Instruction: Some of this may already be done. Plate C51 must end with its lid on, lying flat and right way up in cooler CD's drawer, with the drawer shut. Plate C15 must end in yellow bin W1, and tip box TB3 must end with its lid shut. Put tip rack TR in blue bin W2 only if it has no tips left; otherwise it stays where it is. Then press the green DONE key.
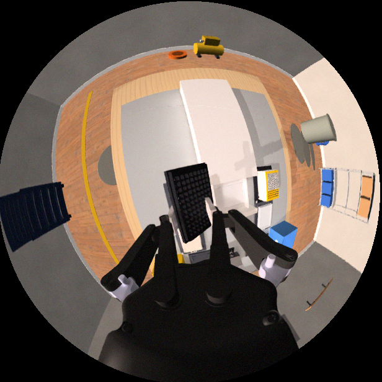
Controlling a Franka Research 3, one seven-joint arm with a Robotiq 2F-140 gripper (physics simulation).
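My gripper [191, 207] is shut on a black plate with many wells. The plate [189, 187] is held tilted between the two fingertips, with its well side showing; no label on it is readable. A yellow and white box with a dotted top [271, 185] stands at the right, apart from the gripper; whether it is the tip box or the tip rack I cannot tell. A blue bin [283, 234] is at the lower right. A yellow thing [161, 264], perhaps the yellow bin, is mostly hidden behind the left finger. The DONE key cannot be made out.
A long white block-like housing [217, 115] rises from the grey table top [150, 130] beyond the plate. A white tray-like part [264, 216] lies near the dotted box. Dark equipment [200, 256] shows low between the fingers. A blue and orange shelf unit is at the far right.
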